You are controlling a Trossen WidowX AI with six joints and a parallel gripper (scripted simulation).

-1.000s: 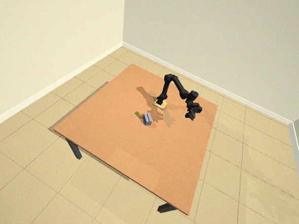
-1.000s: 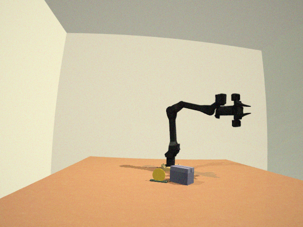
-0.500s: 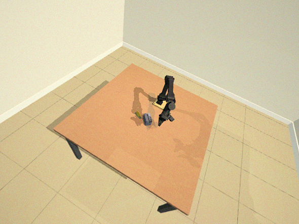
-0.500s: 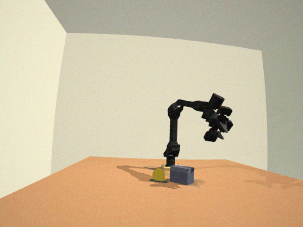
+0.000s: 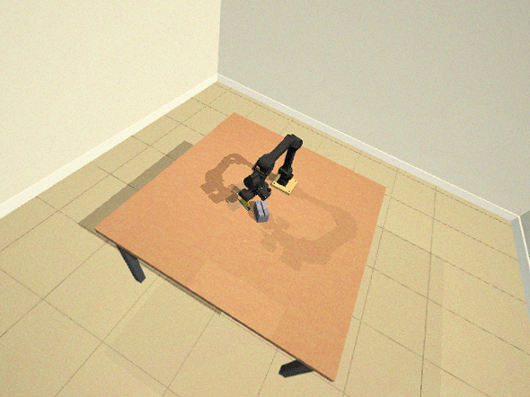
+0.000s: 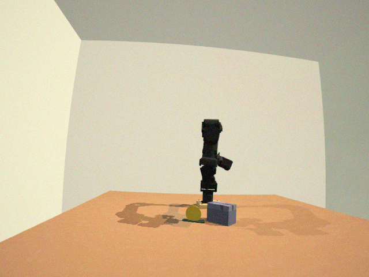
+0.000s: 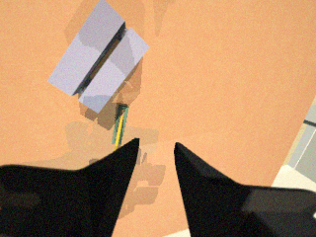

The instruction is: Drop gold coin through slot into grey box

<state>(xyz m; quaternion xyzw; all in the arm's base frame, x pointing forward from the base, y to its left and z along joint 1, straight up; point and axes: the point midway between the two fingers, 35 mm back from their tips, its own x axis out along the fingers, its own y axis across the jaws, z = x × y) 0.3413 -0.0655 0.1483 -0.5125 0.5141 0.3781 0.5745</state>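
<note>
Right now my gripper tip is 100 mm above the gold coin, 50 mm past it and 40 mm to the left of it.
</note>
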